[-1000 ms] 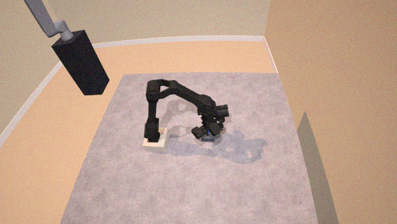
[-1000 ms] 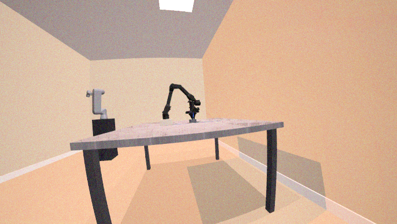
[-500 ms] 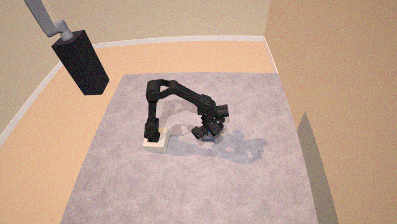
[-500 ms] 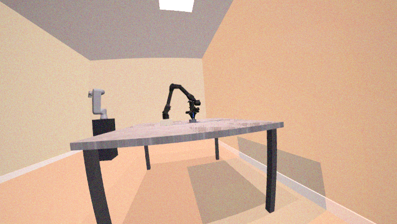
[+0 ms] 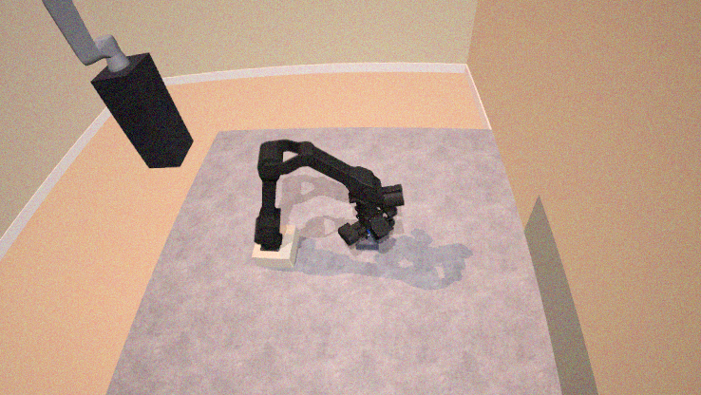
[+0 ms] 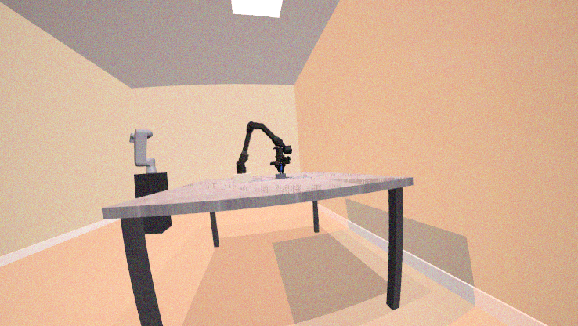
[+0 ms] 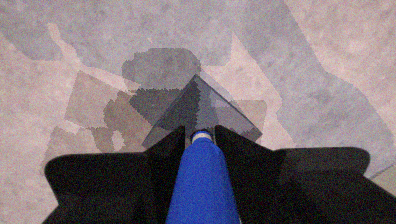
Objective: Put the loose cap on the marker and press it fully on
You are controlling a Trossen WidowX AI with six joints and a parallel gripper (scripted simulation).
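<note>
Now: gripper tip 1 cm past the pale ring, 1 cm to the right of it and 1 cm below it. Round my gripper tip: holder block: 1 cm behind, 1 cm to the left, 2 cm below; blue cap: 1 cm to the left, 5 cm above.
</note>
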